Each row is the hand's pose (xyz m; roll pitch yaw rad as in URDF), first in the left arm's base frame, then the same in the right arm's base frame.
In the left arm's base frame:
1: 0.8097 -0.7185 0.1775 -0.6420 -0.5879 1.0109
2: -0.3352 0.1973 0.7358 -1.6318 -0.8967 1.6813
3: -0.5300 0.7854 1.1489 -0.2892 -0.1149 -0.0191
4: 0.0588 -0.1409 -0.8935 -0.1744 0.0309 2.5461
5: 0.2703 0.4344 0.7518 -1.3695 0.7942 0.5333
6: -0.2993 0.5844 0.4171 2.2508 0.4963 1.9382
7: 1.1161 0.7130 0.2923 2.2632 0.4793 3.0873
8: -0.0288 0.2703 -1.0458 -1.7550 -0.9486 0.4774
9: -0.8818 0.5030 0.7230 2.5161 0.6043 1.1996
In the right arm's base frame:
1: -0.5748 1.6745 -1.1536 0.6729 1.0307 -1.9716
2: -1.1595 0.2712 -0.7661 -0.0727 0.4989 -2.2822
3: -1.4364 -0.3826 -0.9907 -2.4334 1.0505 1.2372
4: 0.3620 0.9392 -0.3622 1.8103 -0.5010 -1.6265
5: -0.9437 0.3460 -1.3752 1.6846 0.3977 0.0578
6: -0.7514 -0.0143 -0.8346 -2.0930 -0.1105 -0.9563
7: -0.2117 0.5519 -2.0278 -2.5612 -1.1047 -1.1233
8: 0.5889 0.5556 -0.3979 -1.7020 0.9979 -2.9847
9: -1.2161 -0.2516 -0.4257 -1.3718 0.3572 -0.5206

